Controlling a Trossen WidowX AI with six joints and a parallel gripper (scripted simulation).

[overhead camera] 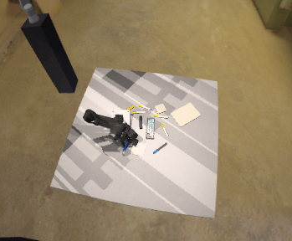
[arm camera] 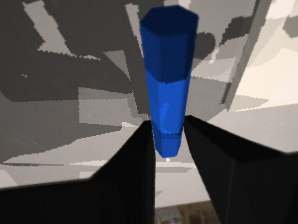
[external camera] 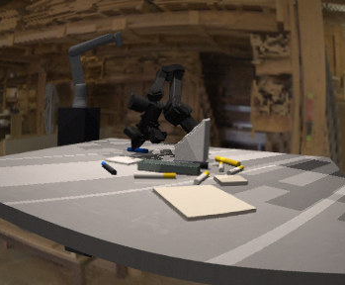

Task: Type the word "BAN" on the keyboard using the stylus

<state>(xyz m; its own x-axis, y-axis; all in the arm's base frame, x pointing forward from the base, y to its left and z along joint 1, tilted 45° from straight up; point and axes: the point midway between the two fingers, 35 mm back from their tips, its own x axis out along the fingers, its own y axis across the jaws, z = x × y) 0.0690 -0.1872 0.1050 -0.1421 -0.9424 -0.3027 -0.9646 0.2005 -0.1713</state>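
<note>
Now: the white note 100 mm ahead of my gripper tip and 20 mm below it. From my gripper tip the other things lie so: beige pad: 510 mm ahead, 340 mm to the left, 20 mm below; blue stylus: 10 mm to the right; blue-tipped black pen: 260 mm ahead, 20 mm below.
</note>
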